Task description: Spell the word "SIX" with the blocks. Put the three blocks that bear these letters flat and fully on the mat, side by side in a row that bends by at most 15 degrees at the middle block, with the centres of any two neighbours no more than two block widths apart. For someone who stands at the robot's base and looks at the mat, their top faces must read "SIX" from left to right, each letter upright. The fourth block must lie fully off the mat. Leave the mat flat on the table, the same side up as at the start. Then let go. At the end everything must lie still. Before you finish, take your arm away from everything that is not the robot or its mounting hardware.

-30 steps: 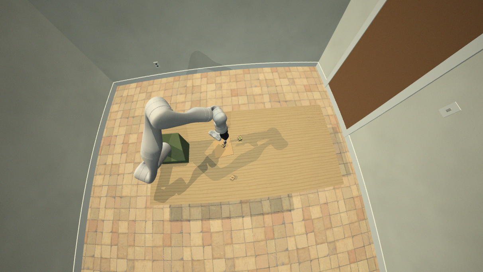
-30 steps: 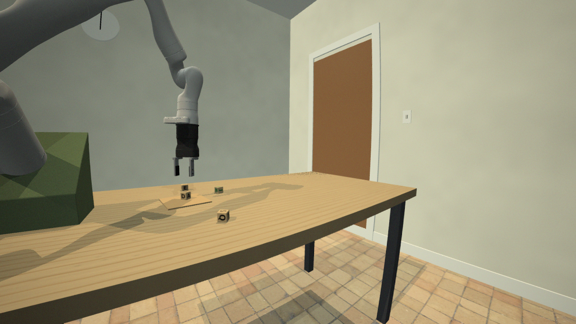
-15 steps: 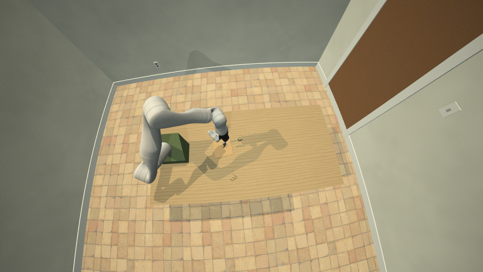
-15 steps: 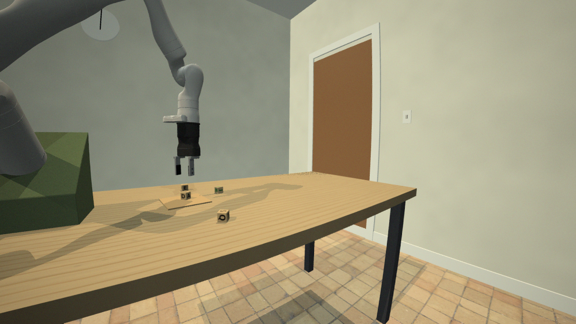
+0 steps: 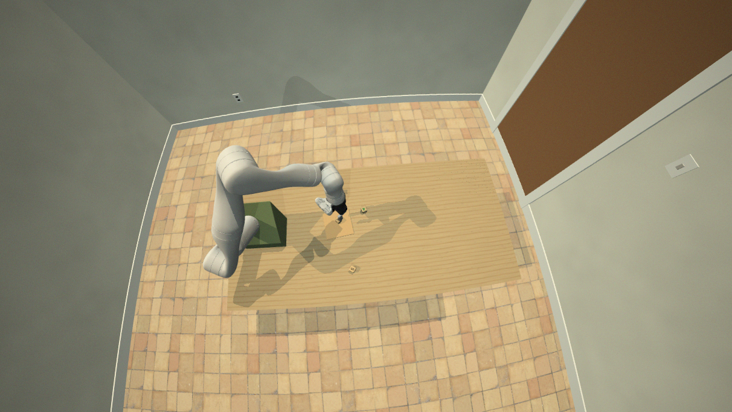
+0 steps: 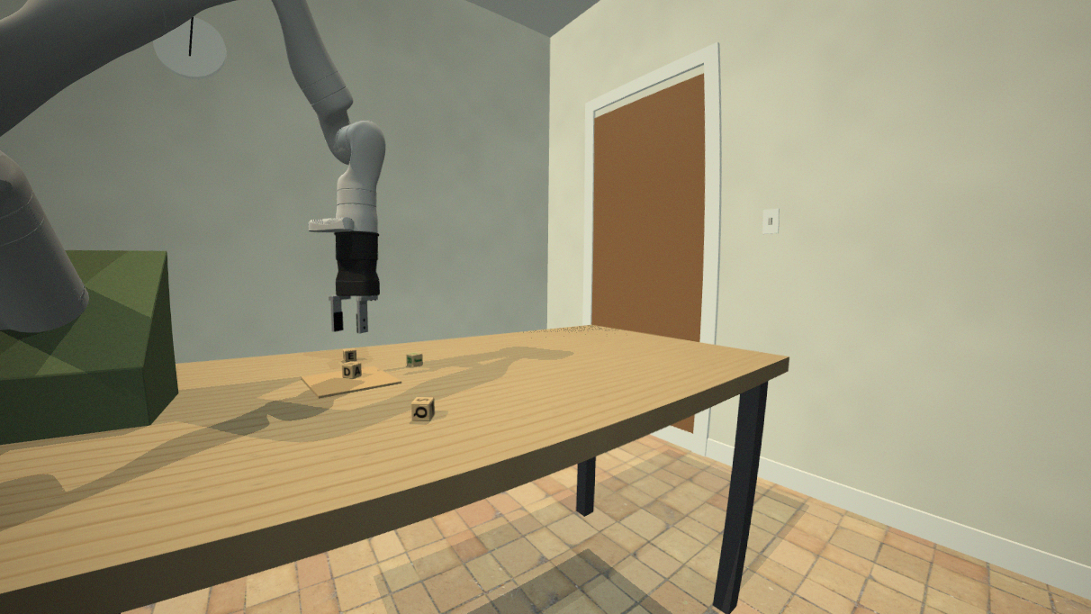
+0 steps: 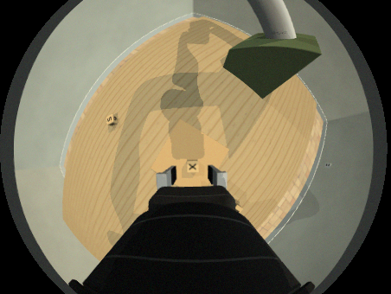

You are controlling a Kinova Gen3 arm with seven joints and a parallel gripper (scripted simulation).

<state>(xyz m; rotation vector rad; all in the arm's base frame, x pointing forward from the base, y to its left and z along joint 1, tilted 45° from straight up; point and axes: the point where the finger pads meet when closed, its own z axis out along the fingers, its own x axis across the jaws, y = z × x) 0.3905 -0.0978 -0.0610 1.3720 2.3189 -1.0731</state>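
Right now the tan mat is 100 mm below my hand, 10 mm to the right of it and 10 mm behind it. Also, from my hand: tan block 260 mm to the right, 90 mm below, 20 mm ahead.
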